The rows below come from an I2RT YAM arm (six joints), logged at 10 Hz.
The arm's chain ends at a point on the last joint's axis. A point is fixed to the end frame.
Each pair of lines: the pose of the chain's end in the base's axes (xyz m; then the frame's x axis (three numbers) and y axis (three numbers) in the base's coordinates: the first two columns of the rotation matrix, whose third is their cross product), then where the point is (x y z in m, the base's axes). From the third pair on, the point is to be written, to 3 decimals.
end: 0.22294, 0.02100, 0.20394, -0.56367, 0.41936, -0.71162, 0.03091, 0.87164, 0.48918
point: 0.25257 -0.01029 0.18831
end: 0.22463, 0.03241, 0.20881, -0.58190, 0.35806, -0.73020, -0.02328, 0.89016, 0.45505
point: 0.25614 0.00232 0.19456
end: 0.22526, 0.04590, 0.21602, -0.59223, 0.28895, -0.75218, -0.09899, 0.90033, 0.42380
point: 0.259 0.018 0.203
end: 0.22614, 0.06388, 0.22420, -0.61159, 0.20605, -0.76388, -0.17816, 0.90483, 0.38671
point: 0.262 0.038 0.213
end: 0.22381, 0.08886, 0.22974, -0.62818, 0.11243, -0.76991, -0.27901, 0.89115, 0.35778
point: 0.263 0.067 0.219
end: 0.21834, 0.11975, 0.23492, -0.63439, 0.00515, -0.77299, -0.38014, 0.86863, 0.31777
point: 0.260 0.102 0.225
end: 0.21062, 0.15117, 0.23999, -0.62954, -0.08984, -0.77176, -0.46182, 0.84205, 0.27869
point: 0.253 0.137 0.231
